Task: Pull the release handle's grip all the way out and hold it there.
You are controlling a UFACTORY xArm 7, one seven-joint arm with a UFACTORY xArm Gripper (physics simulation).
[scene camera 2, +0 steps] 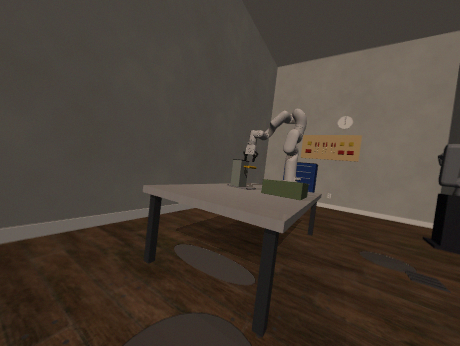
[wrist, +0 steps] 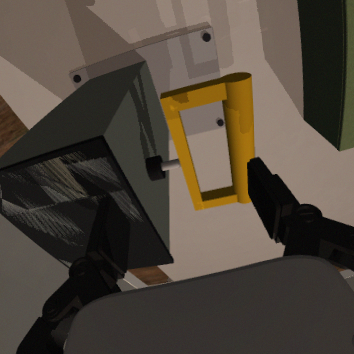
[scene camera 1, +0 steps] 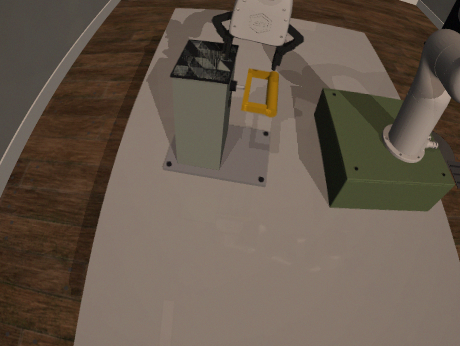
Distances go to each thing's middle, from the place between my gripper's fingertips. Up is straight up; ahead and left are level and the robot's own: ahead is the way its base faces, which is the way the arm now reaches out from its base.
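Scene:
My hand is 26 cm above the grey base plate (scene camera 1: 245,157) at this moment, 1 cm to the right of it and 4 cm short of it.

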